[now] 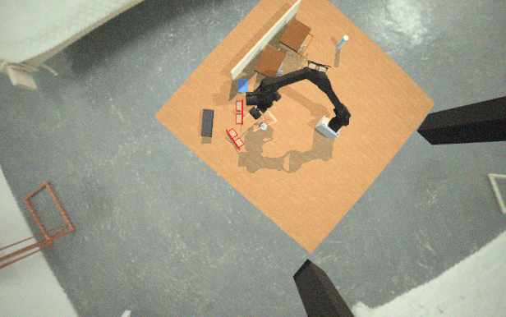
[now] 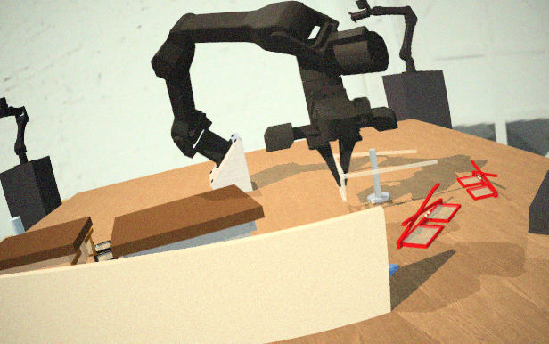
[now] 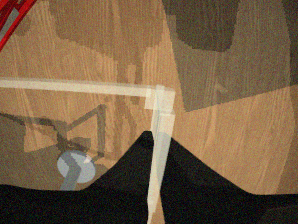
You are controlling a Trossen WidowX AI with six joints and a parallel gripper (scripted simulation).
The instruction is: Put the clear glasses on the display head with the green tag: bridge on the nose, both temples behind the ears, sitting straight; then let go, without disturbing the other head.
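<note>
Right now my gripper tip is 80 mm to the right of the grey stand, 60 mm past it and 30 mm above it. From my gripper tip the other things lie so: blue tag 190 mm ahead, 50 mm below, 40 mm to the right; dark block 270 mm to the left, 210 mm ahead, 40 mm below; cream wall panel 330 mm to the right, 250 mm ahead.
</note>
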